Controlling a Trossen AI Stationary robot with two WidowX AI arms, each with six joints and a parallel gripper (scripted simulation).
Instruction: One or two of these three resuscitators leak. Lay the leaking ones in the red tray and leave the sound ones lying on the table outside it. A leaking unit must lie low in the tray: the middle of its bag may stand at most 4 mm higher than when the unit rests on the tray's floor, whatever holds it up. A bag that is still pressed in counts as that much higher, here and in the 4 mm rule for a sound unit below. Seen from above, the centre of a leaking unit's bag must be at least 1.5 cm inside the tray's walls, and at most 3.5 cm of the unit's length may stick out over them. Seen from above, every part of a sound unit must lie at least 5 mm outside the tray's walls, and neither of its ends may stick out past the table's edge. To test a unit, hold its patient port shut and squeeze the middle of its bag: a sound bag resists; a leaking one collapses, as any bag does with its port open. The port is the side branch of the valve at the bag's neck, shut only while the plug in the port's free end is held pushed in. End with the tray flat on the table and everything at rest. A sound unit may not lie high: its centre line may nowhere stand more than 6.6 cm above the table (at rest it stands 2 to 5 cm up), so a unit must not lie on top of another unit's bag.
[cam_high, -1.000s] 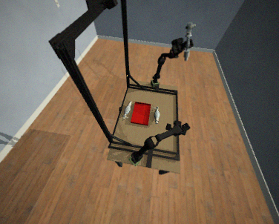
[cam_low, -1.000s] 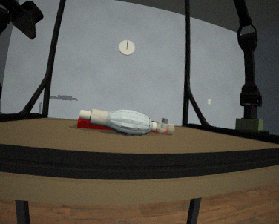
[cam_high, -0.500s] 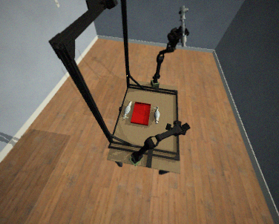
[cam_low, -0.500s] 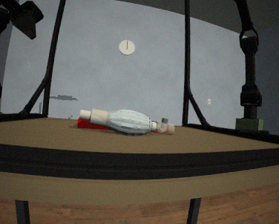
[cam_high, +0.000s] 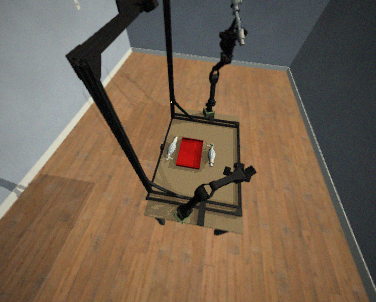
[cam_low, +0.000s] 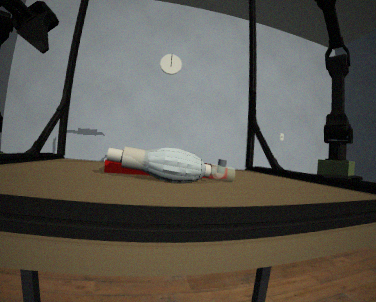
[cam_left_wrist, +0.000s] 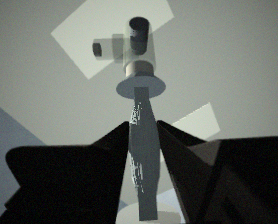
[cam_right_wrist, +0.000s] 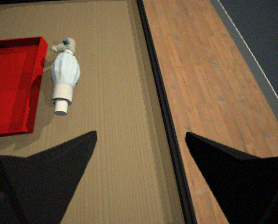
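Now: the red tray 13 cm behind my left hand, 48 cm to the right of it and 86 cm below it.
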